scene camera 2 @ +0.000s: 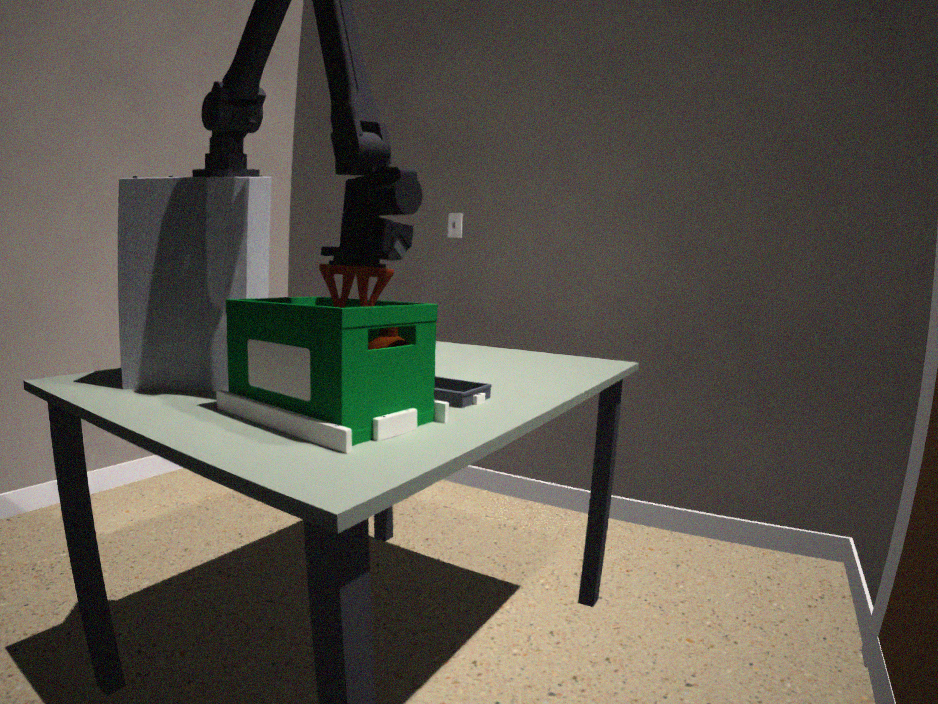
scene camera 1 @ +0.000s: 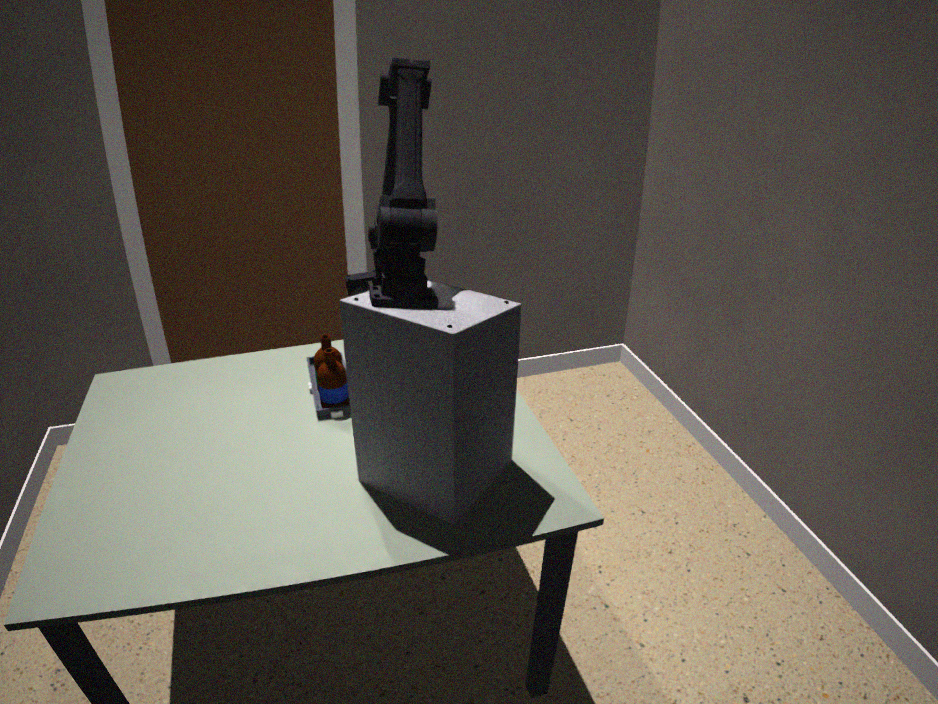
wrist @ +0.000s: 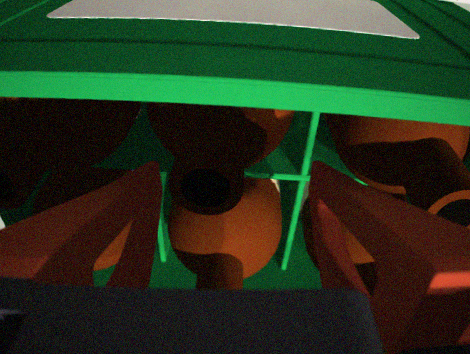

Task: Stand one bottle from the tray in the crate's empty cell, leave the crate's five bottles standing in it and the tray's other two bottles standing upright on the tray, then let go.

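Seen in the pictures: gripper, fingertip midpoint: [wrist: 235,175]; arm's base at its link origin: [scene camera 2: 226,176] [scene camera 1: 402,301].
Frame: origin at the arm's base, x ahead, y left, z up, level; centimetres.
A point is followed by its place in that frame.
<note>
My gripper [scene camera 2: 354,303] @(x 41.9, y -1.0, z -26.3 cm) [wrist: 235,175] @(x 41.9, y -1.0, z -26.3 cm) points down at the green crate [scene camera 2: 387,386] @(x 55.1, y -6.6, z -35.0 cm) [wrist: 225,90] @(x 41.5, y 3.2, z -24.3 cm). Its two red-orange fingers stand apart, open, on either side of the dark neck of a brown bottle [wrist: 225,240] @(x 41.7, y -7.9, z -29.3 cm), which stands in a middle cell of the crate. In the wrist view a gap shows between each finger and the neck. Other brown bottles show beside and behind it, partly in shadow and partly covered by the fingers. In scene camera 1, two brown bottles [scene camera 1: 331,375] @(x 27.3, y 15.7, z -31.0 cm) [scene camera 1: 325,353] @(x 29.7, y 16.7, z -26.0 cm) stand upright on the dark tray [scene camera 1: 324,416] @(x 25.2, y 18.6, z -41.4 cm) [scene camera 2: 463,394] @(x 53.2, y 13.4, z -39.5 cm); the pedestal hides the rest.
White strips [scene camera 2: 280,420] @(x 43.7, y -16.2, z -40.2 cm) [scene camera 2: 394,424] @(x 56.2, y -6.5, z -40.1 cm) lie around the crate's foot. The grey pedestal [scene camera 1: 409,409] @(x -10.4, y 0.7, z -17.0 cm) [scene camera 2: 159,280] @(x 6.4, y -17.2, z -21.6 cm) carries the arm and hides the crate in scene camera 1. Thin green dividers [wrist: 295,225] @(x 46.0, y -9.6, z -32.4 cm) separate the crate's cells. The crate stands near a corner of the pale green table [scene camera 1: 189,484] @(x 3.9, y 50.1, z -41.8 cm) [scene camera 2: 530,371] @(x 43.5, y 54.0, z -41.8 cm).
</note>
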